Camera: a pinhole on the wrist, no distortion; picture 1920 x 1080 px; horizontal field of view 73.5 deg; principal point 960.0 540.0 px. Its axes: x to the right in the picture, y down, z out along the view. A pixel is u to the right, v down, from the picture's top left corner.
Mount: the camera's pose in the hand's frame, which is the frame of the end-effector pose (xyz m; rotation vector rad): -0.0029 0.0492 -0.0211 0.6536 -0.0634 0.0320
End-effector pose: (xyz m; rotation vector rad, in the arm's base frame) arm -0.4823 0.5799 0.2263 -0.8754 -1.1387 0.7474
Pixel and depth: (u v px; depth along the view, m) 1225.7 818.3 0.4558
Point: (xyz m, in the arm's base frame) -0.8482 0.6459 0.4567
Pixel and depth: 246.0 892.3 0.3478
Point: -0.8210 0.4111 0.2609
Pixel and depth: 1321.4 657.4 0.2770
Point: -0.6718 0.6289 0.3778
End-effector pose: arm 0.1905 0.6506 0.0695 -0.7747 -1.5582 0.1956
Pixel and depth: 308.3 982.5 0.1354
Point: 0.0851 0.6417 -0.0159
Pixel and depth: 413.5 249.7 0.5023
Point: -0.2189 0.3461 0.0219
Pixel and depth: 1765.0 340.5 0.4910
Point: -0.2238 0.6908 0.4144
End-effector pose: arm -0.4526 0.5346 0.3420 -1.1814 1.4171 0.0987
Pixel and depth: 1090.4 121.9 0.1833
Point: -0.3143 0.5365 0.3720
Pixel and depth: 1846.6 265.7 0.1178
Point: -0.3628 0.5143 0.2910
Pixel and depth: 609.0 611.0 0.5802
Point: -0.0003 0.8090 0.5282
